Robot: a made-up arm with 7 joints. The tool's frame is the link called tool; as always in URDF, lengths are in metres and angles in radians. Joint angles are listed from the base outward.
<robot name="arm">
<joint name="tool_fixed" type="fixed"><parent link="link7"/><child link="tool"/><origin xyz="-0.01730 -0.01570 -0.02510" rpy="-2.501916 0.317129 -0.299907"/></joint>
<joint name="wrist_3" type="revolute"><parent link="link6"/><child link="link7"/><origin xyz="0.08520 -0.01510 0.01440" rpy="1.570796 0.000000 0.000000"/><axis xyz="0 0 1"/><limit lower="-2.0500" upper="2.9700"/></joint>
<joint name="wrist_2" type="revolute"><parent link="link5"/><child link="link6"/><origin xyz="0.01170 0.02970 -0.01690" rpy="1.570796 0.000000 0.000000"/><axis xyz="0 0 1"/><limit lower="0.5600" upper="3.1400"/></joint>
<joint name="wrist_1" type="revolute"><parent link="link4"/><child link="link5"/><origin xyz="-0.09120 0.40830 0.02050" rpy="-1.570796 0.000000 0.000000"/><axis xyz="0 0 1"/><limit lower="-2.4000" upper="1.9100"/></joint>
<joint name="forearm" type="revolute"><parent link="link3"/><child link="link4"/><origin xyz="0.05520 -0.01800 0.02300" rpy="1.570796 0.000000 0.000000"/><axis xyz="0 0 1"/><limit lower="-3.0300" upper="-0.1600"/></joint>
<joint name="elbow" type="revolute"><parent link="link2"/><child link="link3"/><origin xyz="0.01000 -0.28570 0.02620" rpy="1.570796 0.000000 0.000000"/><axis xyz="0 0 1"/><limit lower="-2.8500" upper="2.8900"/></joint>
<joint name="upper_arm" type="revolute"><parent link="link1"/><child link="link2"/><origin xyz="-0.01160 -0.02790 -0.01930" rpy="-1.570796 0.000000 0.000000"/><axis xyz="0 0 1"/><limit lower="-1.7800" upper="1.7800"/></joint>
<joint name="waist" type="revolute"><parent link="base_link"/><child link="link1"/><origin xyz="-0.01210 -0.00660 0.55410" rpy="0.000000 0.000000 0.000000"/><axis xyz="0 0 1"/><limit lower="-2.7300" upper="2.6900"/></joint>
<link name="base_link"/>
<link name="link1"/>
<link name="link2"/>
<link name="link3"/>
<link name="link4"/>
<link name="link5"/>
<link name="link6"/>
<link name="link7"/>
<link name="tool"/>
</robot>
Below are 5 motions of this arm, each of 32 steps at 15 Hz.
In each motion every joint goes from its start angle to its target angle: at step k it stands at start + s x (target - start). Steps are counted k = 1, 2, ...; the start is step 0. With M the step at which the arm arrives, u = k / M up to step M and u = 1 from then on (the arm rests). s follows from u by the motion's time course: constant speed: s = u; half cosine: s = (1 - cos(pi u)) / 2; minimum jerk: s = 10 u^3 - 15 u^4 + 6 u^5.
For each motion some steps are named. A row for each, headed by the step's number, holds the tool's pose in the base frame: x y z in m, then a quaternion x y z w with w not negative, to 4 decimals.
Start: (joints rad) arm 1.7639 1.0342 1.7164 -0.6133 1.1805 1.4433 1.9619
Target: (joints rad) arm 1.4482 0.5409 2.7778 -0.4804 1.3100 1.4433 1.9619
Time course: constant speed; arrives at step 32
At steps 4, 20, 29, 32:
4: -0.3405 0.5604 1.0107 -0.2053 0.9067 0.2075 0.3045
20: -0.1665 0.4111 1.2165 -0.2191 0.9112 0.3411 0.0737
29: -0.0831 0.3042 1.2868 0.2554 -0.8729 -0.4142 0.0358
32: -0.0596 0.2672 1.3037 0.2722 -0.8549 -0.4364 0.0680

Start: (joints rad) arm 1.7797 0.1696 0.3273 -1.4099 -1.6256 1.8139 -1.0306
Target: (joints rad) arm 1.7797 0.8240 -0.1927 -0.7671 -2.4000 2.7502 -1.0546
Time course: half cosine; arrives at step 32
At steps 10, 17, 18, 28, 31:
10: -0.2096 0.5486 0.8826 0.6140 0.0909 -0.7783 0.0945
17: -0.1500 0.6099 0.8279 0.7209 0.1110 -0.6651 0.1600
18: -0.1416 0.6168 0.8189 0.7367 0.1097 -0.6445 0.1729
28: -0.0858 0.6525 0.7496 0.8357 0.0642 -0.4615 0.2906
31: -0.0813 0.6545 0.7431 0.8426 0.0564 -0.4413 0.3035

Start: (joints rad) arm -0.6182 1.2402 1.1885 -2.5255 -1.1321 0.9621 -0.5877
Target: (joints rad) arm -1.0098 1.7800 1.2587 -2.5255 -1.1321 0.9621 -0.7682
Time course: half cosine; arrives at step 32
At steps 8, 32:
8: 0.1952 0.2260 0.3324 0.2421 0.7487 0.5983 0.1515
32: 0.2246 0.2260 0.3572 0.4659 0.5767 0.6707 0.0232

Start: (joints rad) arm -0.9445 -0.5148 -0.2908 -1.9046 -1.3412 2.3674 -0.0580
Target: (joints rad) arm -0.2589 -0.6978 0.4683 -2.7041 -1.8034 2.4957 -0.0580
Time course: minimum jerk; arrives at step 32
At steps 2, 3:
2: 0.0524 -0.3173 0.9747 -0.3935 -0.0186 -0.0373 0.9184
3: 0.0553 -0.3165 0.9735 -0.3931 -0.0179 -0.0331 0.9187

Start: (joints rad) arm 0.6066 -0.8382 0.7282 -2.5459 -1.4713 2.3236 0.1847
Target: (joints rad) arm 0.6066 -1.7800 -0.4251 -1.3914 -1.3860 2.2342 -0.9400
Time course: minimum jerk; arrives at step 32
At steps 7, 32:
7: -0.0040 0.2808 0.7836 -0.4506 -0.2617 0.7870 0.3305
32: -0.3629 -0.4894 0.8617 -0.4201 -0.5527 0.2187 0.6857

